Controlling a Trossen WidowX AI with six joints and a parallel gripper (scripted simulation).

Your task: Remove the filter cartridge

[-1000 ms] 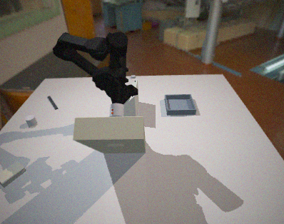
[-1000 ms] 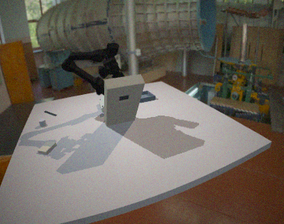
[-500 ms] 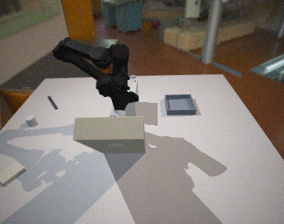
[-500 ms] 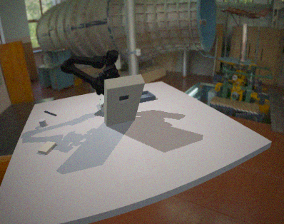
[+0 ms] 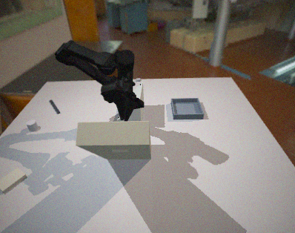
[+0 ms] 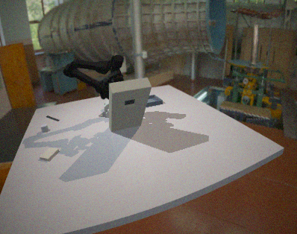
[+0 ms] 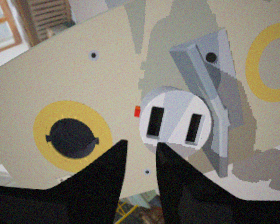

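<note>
Right now my gripper tip is 1 cm short of the round filter cartridge, 1 cm to the left of it and 3 cm above it. The rest, counted from my gripper tip: service panel 5 cm ahead, 5 cm below; then pale flat block 7 cm ahead, 45 cm to the right, 20 cm below; then tray 32 cm behind, 30 cm to the left, 20 cm below.
</note>
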